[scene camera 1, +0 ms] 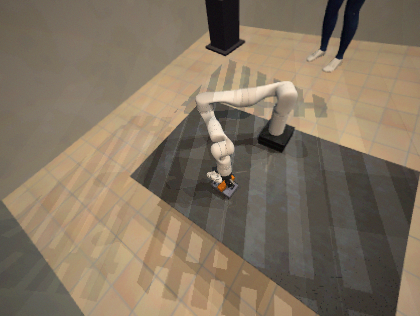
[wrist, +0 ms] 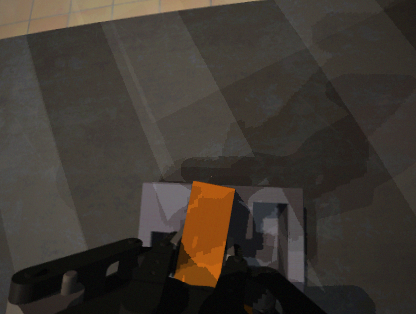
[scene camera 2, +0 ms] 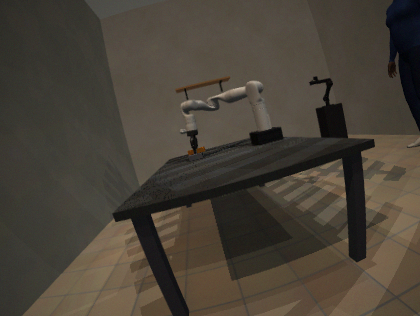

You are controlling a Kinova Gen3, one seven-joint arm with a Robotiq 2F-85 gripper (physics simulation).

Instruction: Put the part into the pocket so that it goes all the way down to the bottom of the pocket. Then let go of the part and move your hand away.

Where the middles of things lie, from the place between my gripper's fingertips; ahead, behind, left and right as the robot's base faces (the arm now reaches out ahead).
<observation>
The grey pocket block [wrist: 267,223] is 10 mm to the right of my hand, 10 mm below it and 10 mm ahead of it. From my hand the other things lie so: orange L-shaped part [wrist: 201,253] (20 mm above, 10 mm to the right, 10 mm behind).
</observation>
